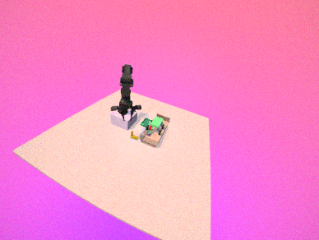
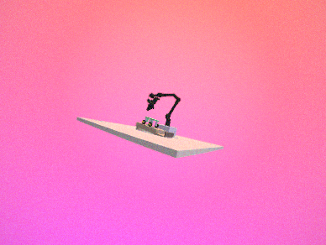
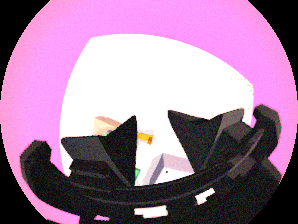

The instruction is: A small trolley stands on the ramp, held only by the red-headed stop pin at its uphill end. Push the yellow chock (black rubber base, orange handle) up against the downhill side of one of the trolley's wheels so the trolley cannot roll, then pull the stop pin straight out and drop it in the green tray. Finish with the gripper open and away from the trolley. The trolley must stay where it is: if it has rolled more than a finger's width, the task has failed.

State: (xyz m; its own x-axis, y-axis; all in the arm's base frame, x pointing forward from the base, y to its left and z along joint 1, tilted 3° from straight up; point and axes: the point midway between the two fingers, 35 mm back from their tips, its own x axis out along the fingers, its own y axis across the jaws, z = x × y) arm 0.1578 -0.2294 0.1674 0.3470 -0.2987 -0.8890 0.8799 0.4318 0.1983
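Now: gripper tip 23 cm above the yellow chock, 11 cm to the right of it and 1 cm short of it. Also, from my gripper tip: trolley (22 cm to the left, 15 cm ahead, 14 cm below); red-headed stop pin (13 cm ahead, 12 cm to the left, 12 cm below).
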